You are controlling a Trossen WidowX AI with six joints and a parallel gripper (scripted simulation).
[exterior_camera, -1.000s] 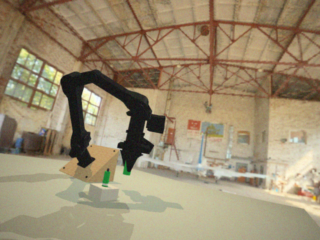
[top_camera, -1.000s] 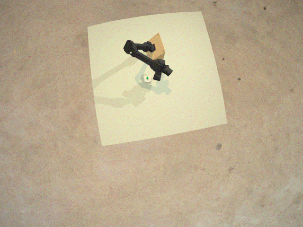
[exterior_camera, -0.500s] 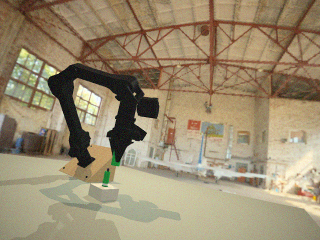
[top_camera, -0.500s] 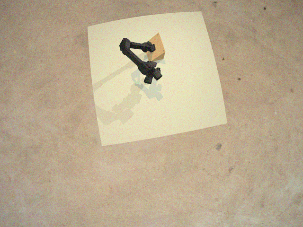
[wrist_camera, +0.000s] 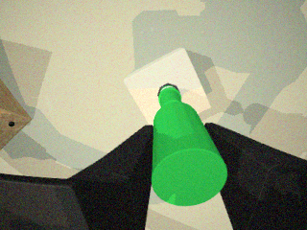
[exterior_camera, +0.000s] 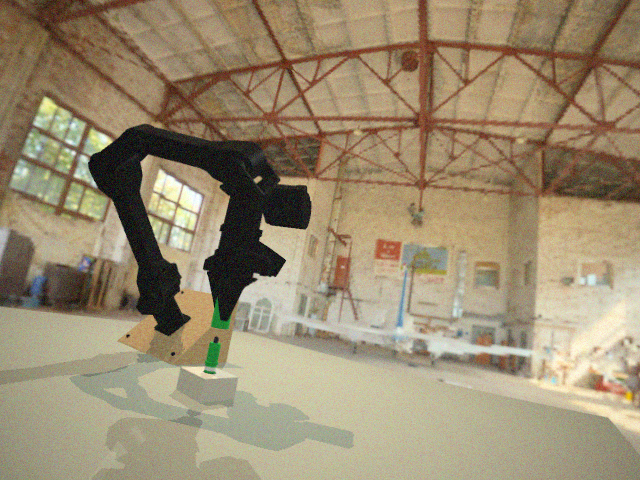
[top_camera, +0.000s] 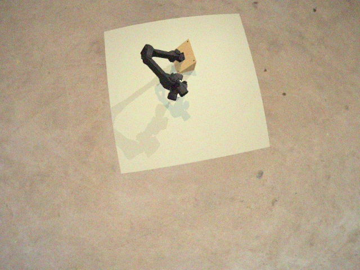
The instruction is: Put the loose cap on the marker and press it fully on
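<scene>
The white holder block lies 10 cm below my gripper tip. The rest, counted from my gripper tip: green cap 1 cm above.
</scene>
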